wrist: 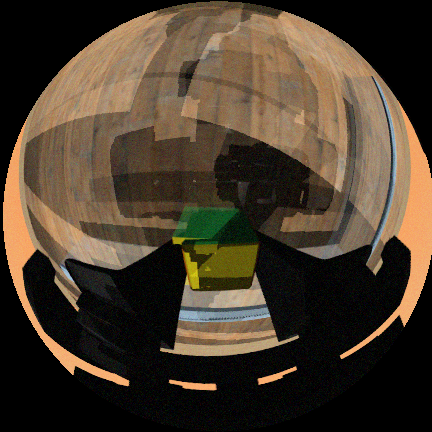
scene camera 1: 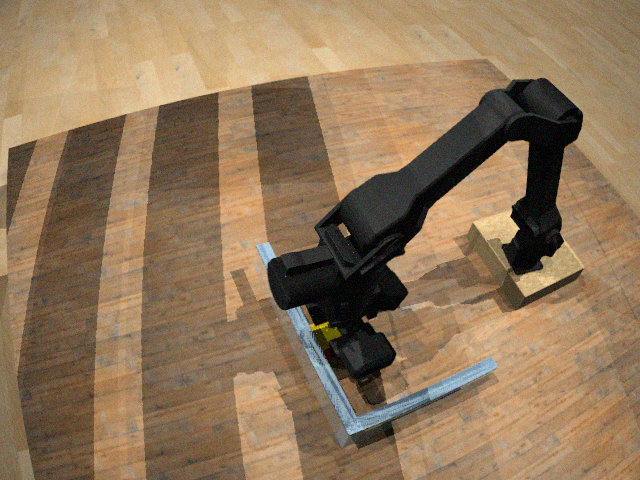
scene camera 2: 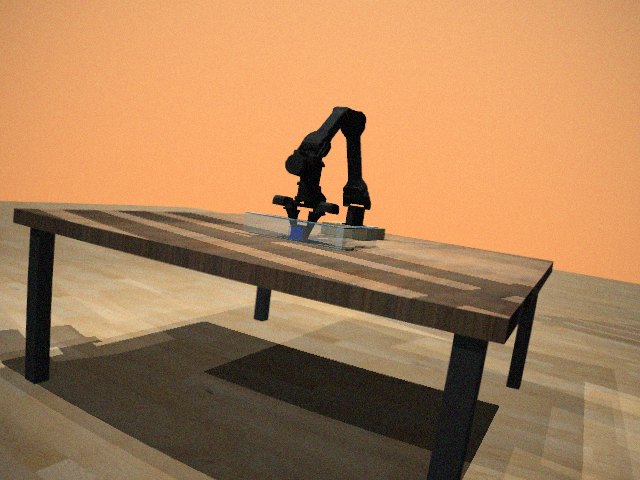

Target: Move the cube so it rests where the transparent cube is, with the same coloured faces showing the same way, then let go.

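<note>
The cube is between the two black fingers of my gripper, which is shut on it. In the wrist view its top face is green and the face below that is yellow. In scene camera 2 a blue face shows through the clear wall. The transparent cube overlaps the held cube in the wrist view, with a green and yellow sliver showing at the upper left. Their remaining overlap is hard to separate. The cube is low over the table; any gap beneath is hidden.
An L-shaped clear wall with a pale blue top edge stands close beside the cube; its other leg runs off from the corner. The arm's tan base block sits farther back on the wooden table. Dark shadows cross the table.
</note>
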